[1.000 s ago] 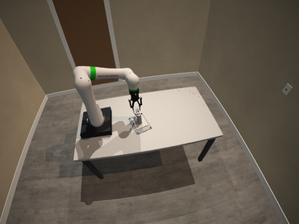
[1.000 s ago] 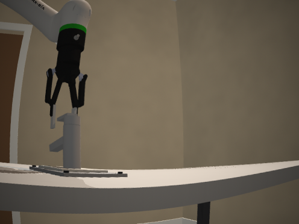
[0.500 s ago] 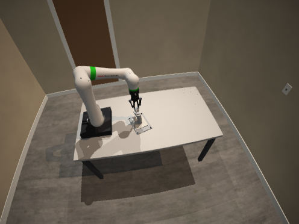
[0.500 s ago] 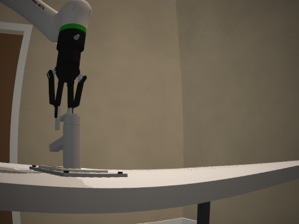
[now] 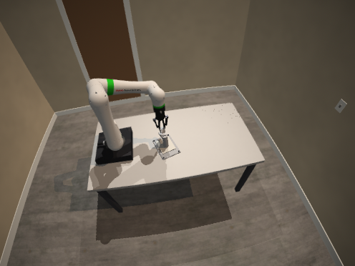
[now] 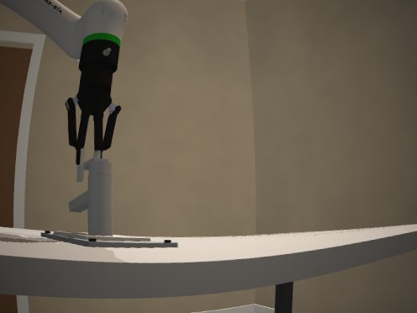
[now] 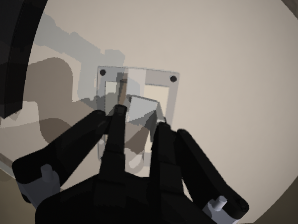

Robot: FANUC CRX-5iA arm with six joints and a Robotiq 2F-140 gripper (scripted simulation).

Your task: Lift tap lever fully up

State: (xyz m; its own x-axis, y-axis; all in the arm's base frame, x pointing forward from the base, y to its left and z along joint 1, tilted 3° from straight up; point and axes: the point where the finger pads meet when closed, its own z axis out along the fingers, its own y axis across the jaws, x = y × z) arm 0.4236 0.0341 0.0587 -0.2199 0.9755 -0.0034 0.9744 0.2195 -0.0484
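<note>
My gripper is now 1 cm short of the tap lever and 3 cm to the left of it. Round my hand: square metal base plate 2 cm ahead, 8 cm to the right, 14 cm below; tap 1 cm ahead, 5 cm to the right, 5 cm below.
</note>
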